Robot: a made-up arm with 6 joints.
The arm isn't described. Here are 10 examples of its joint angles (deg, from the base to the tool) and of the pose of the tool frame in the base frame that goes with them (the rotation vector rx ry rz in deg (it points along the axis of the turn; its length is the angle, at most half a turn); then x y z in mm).
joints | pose
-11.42 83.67 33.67 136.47 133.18 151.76 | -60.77 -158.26 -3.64 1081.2 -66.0 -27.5
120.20 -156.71 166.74 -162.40 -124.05 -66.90 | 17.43 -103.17 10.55 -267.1 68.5 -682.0
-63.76 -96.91 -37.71 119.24 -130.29 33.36 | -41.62 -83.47 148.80 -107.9 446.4 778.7
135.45 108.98 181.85 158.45 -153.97 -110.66 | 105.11 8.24 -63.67 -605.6 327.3 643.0
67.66 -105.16 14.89 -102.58 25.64 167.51 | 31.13 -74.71 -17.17 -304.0 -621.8 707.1
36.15 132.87 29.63 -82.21 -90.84 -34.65 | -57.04 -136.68 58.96 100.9 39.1 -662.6
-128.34 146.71 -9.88 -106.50 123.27 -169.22 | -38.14 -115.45 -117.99 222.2 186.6 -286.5
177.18 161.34 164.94 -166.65 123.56 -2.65 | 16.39 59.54 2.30 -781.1 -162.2 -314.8
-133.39 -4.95 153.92 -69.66 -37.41 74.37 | -160.29 -13.19 -40.40 307.1 429.0 1242.0
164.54 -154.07 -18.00 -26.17 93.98 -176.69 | 12.99 46.68 12.08 641.9 14.3 192.7
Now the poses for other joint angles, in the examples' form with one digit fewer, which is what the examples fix.
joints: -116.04 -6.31 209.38 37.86 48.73 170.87
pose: -72.5 51.1 40.1 57 487 410
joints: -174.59 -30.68 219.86 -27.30 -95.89 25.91
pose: 152.7 -37.6 26.6 566 237 256
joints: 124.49 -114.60 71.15 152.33 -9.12 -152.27
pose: -155.5 74.6 18.4 477 -1017 -141
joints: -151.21 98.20 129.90 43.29 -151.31 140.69
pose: 63.6 75.0 -0.5 -956 -354 600
